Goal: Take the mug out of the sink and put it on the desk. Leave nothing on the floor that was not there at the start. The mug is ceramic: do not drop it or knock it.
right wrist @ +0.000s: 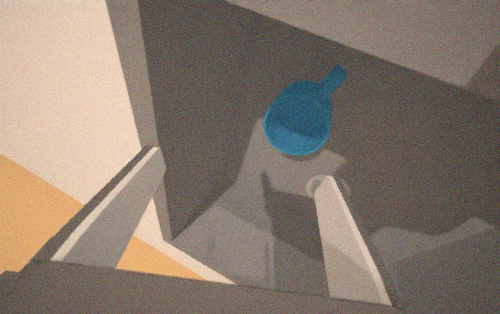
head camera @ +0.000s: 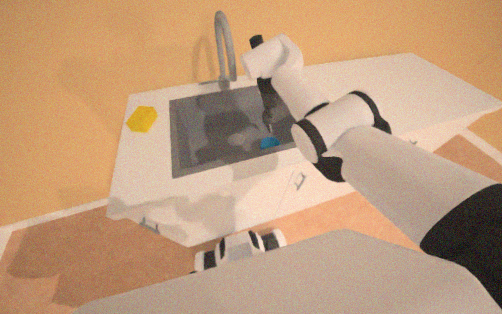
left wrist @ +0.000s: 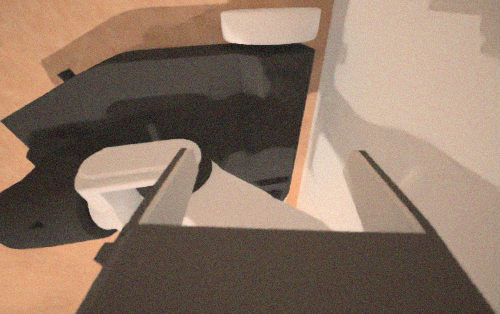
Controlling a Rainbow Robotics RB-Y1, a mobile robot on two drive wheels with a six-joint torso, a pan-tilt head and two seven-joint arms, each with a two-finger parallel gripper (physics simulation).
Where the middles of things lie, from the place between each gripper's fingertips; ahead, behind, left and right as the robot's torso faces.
Labels:
The blue mug (right wrist: pixel 298 122) is 420 mm ahead of my left hand, 450 mm to the right of it and 290 mm above it.
Right now the blue mug is 18 cm below my right hand, 2 cm to the left of it and 2 cm ahead of it.

